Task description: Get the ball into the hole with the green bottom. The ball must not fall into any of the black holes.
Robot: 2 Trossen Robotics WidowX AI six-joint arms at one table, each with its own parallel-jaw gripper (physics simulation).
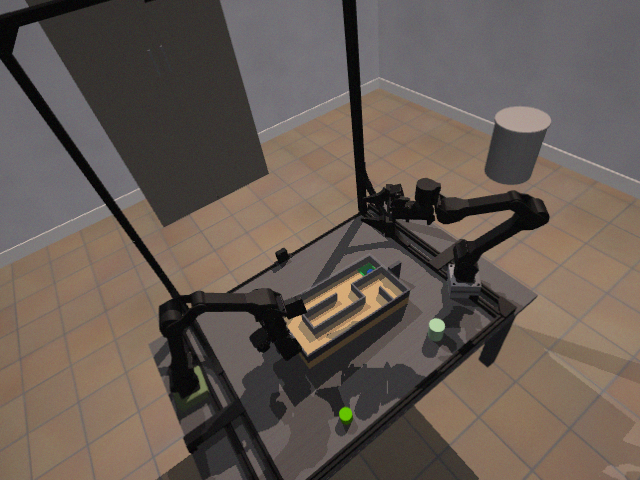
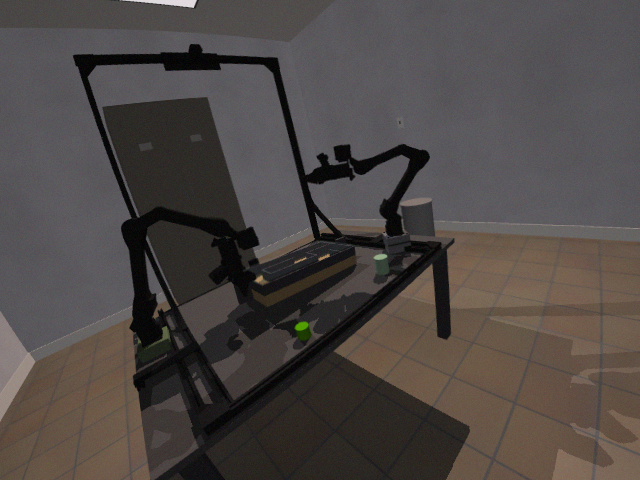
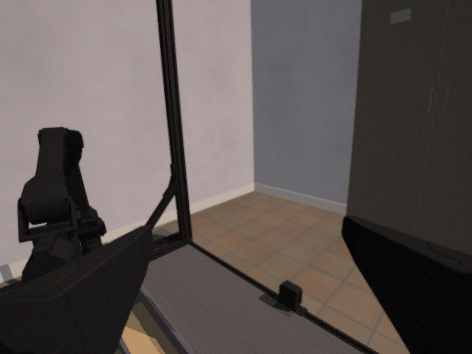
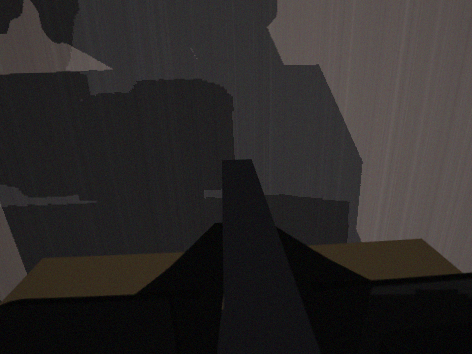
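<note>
The maze box (image 1: 361, 330) (image 2: 304, 286) has dark walls and a tan floor and lies in the middle of the table. Its green-bottomed hole (image 1: 365, 267) is in the far corner. The blue ball (image 1: 371, 271) sits in that hole. My right gripper (image 1: 292, 333) (image 2: 247, 281) (image 4: 240, 231) is shut on the dark handle (image 4: 236, 182) at the maze's near left end, which looks lifted a little. My left gripper (image 1: 377, 197) (image 2: 309, 178) (image 3: 248, 230) is open and empty, high up by the back frame post and far from the maze.
A pale green cylinder (image 1: 436, 329) (image 2: 381, 263) stands right of the maze. A bright green cylinder (image 1: 346, 415) (image 2: 302, 330) stands near the front edge. A small black block (image 1: 283, 254) (image 3: 291, 294) sits on the back edge. A grey drum (image 1: 517, 143) (image 2: 417, 216) stands on the floor.
</note>
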